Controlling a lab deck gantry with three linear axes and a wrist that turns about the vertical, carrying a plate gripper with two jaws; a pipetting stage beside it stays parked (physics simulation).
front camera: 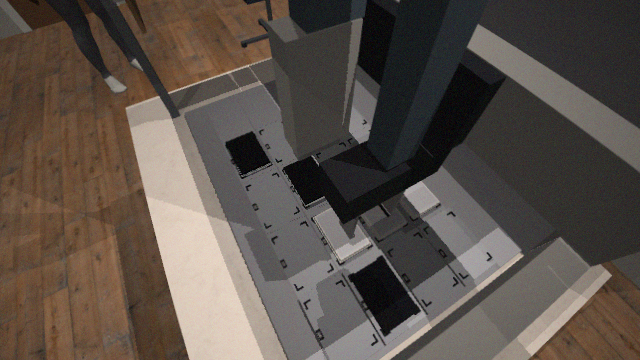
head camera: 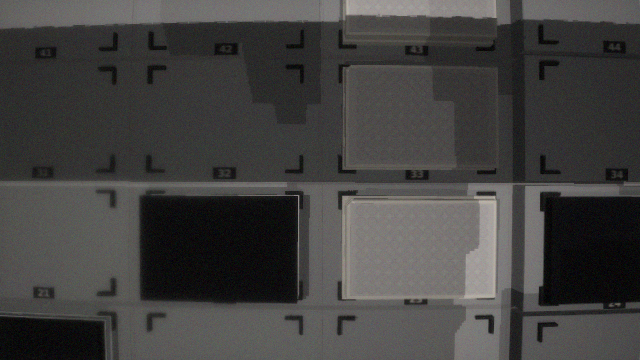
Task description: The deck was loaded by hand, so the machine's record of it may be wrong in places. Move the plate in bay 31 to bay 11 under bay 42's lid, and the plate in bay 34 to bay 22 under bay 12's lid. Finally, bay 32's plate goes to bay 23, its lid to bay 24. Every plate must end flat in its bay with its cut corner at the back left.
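Pixels of known places: gripper, fingertip midpoint: (front camera: 365,219); robot's base, origin of the base link: (front camera: 226,145).
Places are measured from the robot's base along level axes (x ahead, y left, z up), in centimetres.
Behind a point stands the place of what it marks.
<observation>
A black-lidded plate (front camera: 247,154) {x 7.5, y 4.0, z 1.6 cm} (head camera: 52,337) {x 8.8, y 7.4, z 1.7 cm} is in bay 11, partly cut off in the head view. Another black-lidded plate (front camera: 306,182) {x 23.8, y 14.0, z 1.7 cm} (head camera: 220,248) {x 23.1, y 15.1, z 1.7 cm} lies in bay 22. A pale plate without a black lid (front camera: 330,227) {x 37.4, y 13.0, z 1.4 cm} (head camera: 410,250) {x 38.2, y 14.9, z 1.4 cm} lies flat in bay 23, its cut corner at the back left. A black lid (front camera: 385,295) {x 56.2, y 15.0, z 2.2 cm} (head camera: 595,250) {x 52.9, y 15.0, z 2.2 cm} lies in bay 24, its right part outside the head view. My gripper (front camera: 372,215) {x 44.0, y 16.0, z 16.0 cm} is open and empty above the deck, its near jaw in front of the bay 23 plate in the front view. The far jaw is partly hidden.
A pale plate (front camera: 382,225) {x 43.2, y 24.0, z 1.4 cm} (head camera: 400,117) {x 37.4, y 25.6, z 1.4 cm} sits in bay 33 and another pale piece (front camera: 421,198) {x 42.3, y 37.0, z 1.4 cm} (head camera: 420,22) {x 39.0, y 33.4, z 1.4 cm} in bay 43. The parked pipetting stage (front camera: 320,85) stands left of the gripper's column (front camera: 422,85) {x 46.0, y 14.4, z 47.4 cm} and hides part of the deck. Low walls edge the deck.
</observation>
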